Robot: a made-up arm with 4 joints.
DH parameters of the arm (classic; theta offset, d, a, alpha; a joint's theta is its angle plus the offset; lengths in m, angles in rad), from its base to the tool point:
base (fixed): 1.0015 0 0.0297 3.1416
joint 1: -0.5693 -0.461 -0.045 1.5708
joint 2: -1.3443 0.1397 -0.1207 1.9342
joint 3: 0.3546 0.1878 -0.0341 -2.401
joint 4: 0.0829 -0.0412 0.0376 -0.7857
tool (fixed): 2.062 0.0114 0 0
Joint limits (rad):
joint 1: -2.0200..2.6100
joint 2: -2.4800..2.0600
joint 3: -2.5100..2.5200
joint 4: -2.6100..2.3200
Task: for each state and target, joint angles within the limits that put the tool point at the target. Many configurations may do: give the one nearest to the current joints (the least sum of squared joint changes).
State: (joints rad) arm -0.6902 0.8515 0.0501 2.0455
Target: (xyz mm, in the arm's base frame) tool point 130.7 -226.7 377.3
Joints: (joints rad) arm -0.5196 0.2480 -0.2274 2.1924
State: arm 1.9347 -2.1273 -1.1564 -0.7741
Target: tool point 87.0 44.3 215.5
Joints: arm 2.4168 -1.5758 -1.0834 -1.2975
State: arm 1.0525 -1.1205 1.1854 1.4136
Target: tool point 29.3 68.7 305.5
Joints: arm 0.9751 -1.8250 1.0898 1.4758
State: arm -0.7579 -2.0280 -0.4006 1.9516
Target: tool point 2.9 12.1 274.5
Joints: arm -0.9466 -1.3986 0.2596 1.1919
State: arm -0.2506 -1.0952 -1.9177 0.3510
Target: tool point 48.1 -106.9 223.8
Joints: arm -0.8653 -0.8134 -2.0212 0.4500
